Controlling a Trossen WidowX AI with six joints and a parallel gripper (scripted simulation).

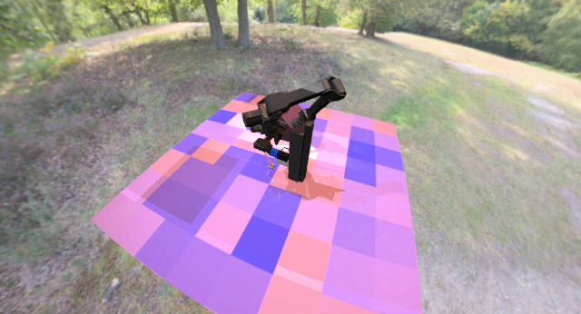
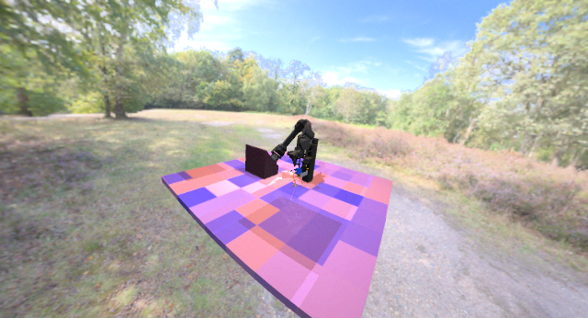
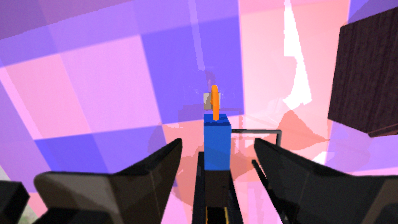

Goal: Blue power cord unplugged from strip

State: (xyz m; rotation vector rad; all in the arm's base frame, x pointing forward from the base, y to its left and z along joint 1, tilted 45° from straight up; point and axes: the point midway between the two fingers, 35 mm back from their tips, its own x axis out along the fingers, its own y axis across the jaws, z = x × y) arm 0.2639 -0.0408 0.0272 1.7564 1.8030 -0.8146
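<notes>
My gripper tip is 30 mm to the right of the blue plug and 10 mm above it. The rest, counted from my gripper tip: grey square (120 mm below, 10 mm to the right).
</notes>
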